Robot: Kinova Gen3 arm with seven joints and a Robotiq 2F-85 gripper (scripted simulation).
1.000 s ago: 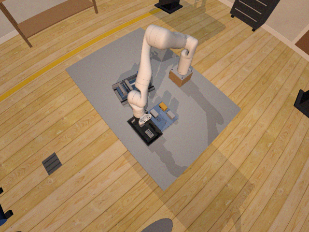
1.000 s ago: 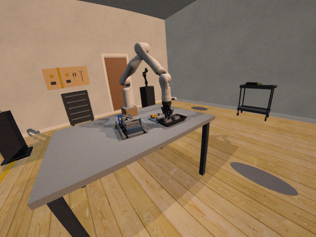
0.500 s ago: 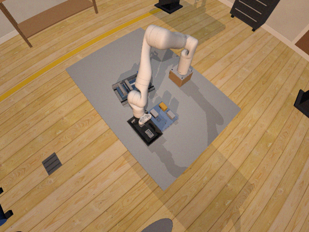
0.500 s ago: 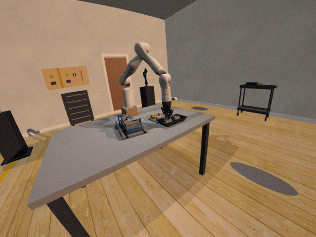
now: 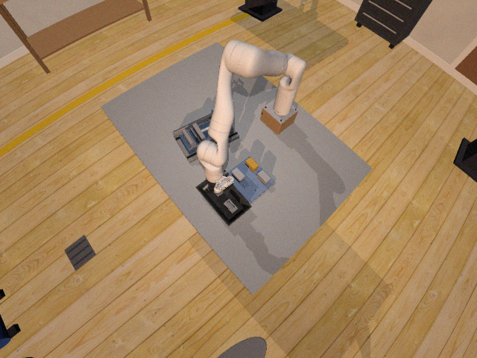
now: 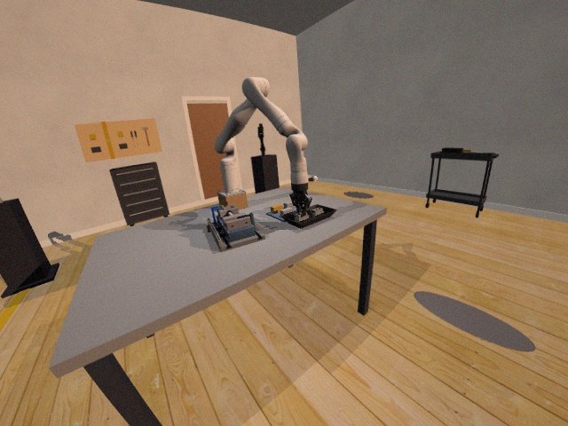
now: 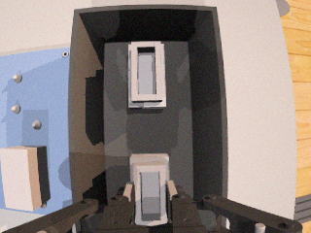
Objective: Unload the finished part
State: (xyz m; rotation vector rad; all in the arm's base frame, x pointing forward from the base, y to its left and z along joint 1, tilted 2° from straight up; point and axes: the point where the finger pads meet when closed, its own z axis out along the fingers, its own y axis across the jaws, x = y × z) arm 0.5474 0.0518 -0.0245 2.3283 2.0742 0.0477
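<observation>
My gripper is now 130 mm past the blank, 20 mm to the right of it and 30 mm above it. Round my hand: screw rod (200 mm behind, 250 mm to the right, 20 mm above); blue fixture plate (160 mm behind, 70 mm to the left, 60 mm below); orange block (220 mm behind, 30 mm to the left, 30 mm below).
</observation>
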